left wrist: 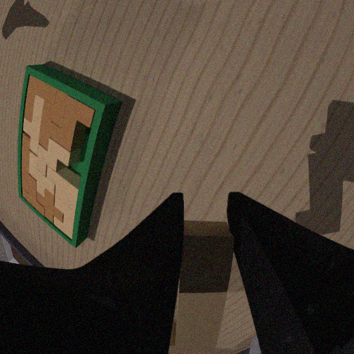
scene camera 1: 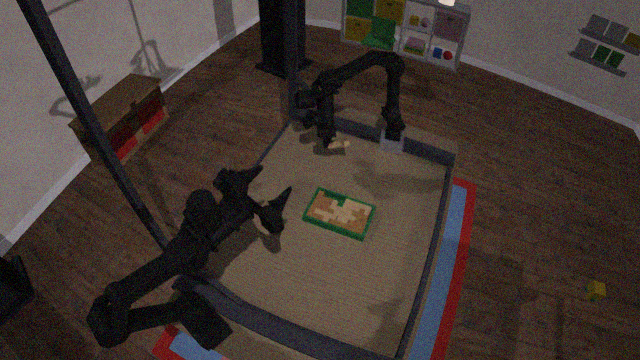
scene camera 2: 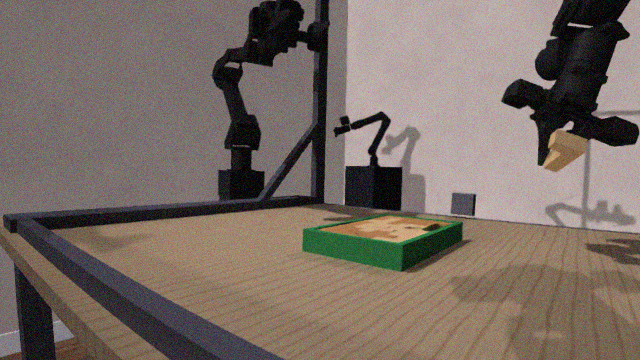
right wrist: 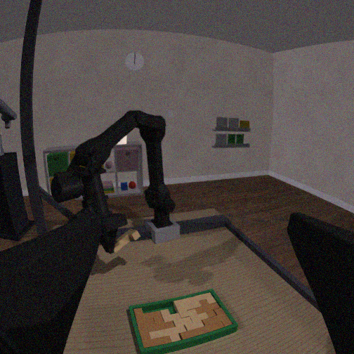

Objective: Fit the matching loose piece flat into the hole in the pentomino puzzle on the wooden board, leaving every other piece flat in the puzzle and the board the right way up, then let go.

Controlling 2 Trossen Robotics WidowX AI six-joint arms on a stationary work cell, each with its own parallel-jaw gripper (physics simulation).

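Places are measured from the left arm's base along level axes (x left, y ahead, z down), in centimetres.
Pixels of known places: left gripper, fingertip midpoint: [scene camera 1: 325, 146] [scene camera 2: 547, 168]; right gripper, fingertip midpoint: [scene camera 1: 276, 176] [scene camera 2: 310, 17]; left arm's base, link origin: [scene camera 1: 392, 135]; right arm's base, link origin: [scene camera 1: 202, 322] [scene camera 2: 241, 170].
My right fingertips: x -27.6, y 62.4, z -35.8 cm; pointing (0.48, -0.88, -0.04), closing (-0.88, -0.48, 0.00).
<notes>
Ahead of a thing's pixels: the offset from my right fingertips to its top centre. "*": to the spot under its first point.
The green-rimmed puzzle board [scene camera 1: 332, 232] [scene camera 2: 350, 252] [left wrist: 102, 150] [right wrist: 190, 341] lies right way up on the table. Its hole [scene camera 1: 340, 200] [scene camera 2: 432, 227] [left wrist: 77, 150] [right wrist: 160, 308] is at one long edge, and the other pieces look flat. My left gripper [scene camera 1: 328, 143] [left wrist: 205, 202] [right wrist: 109, 252] is shut on the pale loose piece @[dx +7.4, dy -42.6, dz +24.6 cm] [scene camera 1: 339, 144] [scene camera 2: 565, 149] [left wrist: 205, 260] [right wrist: 126, 241]. It holds the piece high above the table, tilted in scene camera 2 and apart from the board. The piece's full outline is partly hidden. My right gripper [scene camera 1: 276, 178] [right wrist: 198, 224] is open and empty, beside the board in scene camera 1.
A dark frame rail @[* dx +10.1, dy +24.6, dz +39.1 cm] [scene camera 1: 300, 335] [scene camera 2: 150, 210] runs along the table's edges. A dark upright post [scene camera 2: 320, 100] stands at the table's back corner in scene camera 2. The left arm's pale base block [scene camera 1: 392, 142] [right wrist: 164, 233] stands at the far table edge.
</notes>
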